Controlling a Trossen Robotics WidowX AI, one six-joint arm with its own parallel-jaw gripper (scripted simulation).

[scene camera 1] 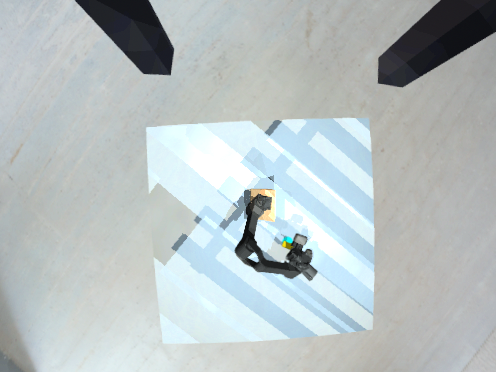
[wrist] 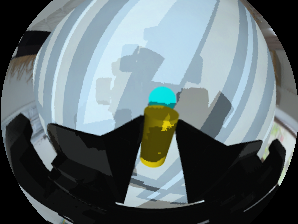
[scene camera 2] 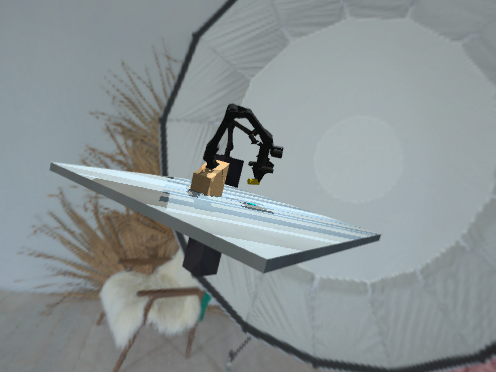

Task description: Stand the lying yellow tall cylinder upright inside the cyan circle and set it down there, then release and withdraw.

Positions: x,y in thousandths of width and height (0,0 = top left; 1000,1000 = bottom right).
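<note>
Yellow tall cylinder (wrist: 539,542), carried by my gripper (wrist: 539,542).
</note>
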